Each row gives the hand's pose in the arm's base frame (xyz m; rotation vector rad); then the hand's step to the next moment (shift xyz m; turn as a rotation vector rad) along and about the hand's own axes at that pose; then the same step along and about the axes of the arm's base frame.
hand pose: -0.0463 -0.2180 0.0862 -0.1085 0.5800 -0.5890
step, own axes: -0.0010 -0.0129 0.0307 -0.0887 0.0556 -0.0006
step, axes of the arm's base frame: 0.0097 -0.0122 0.0295 -0.0330 0.0953 0.0282
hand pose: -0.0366 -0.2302 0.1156 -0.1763 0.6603 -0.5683
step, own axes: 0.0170 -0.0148 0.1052 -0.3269 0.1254 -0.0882
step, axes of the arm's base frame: 0.0700 -0.0240 0.0781 -0.2104 0.2866 0.0630
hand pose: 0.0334 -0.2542 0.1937 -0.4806 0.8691 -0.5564
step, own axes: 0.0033 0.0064 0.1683 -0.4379 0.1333 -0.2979
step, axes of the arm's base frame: 0.1402 0.0308 0.0882 -0.4369 0.3277 0.0049
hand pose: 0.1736 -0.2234 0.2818 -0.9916 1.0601 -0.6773
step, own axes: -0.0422 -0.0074 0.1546 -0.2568 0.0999 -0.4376
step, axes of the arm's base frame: 0.1286 0.0836 0.0469 -0.5010 0.1145 -0.0572
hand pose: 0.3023 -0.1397 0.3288 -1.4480 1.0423 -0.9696
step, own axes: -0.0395 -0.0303 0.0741 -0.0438 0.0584 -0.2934
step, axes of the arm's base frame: 0.0621 0.0608 0.0203 -0.2978 -0.0455 -0.0258
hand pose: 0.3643 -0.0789 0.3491 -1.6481 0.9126 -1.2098
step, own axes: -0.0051 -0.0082 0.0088 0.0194 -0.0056 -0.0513
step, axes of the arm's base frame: 0.0077 0.0095 0.0047 -0.0441 -0.0270 0.0190
